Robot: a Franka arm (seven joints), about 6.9 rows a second.
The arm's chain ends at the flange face. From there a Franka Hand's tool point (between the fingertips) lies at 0.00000 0.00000 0.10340 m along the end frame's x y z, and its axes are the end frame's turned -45 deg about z.
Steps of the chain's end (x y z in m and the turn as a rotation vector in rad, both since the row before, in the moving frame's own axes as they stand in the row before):
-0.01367 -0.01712 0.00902 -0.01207 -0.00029 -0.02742
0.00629 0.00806 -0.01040 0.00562 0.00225 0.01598
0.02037 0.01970 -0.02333 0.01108 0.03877 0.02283
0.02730 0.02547 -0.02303 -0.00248 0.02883 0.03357
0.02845 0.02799 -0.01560 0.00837 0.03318 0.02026
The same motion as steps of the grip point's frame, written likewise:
0.00155 -0.02090 0.00901 -0.00833 -0.00874 -0.02742
-0.00067 0.00991 -0.01040 0.00238 0.00556 0.01598
0.00409 0.03040 -0.02341 -0.01958 0.03525 0.02283
0.00318 0.03963 -0.02307 -0.02214 0.01863 0.03357
0.00334 0.04175 -0.01566 -0.01754 0.02938 0.02026

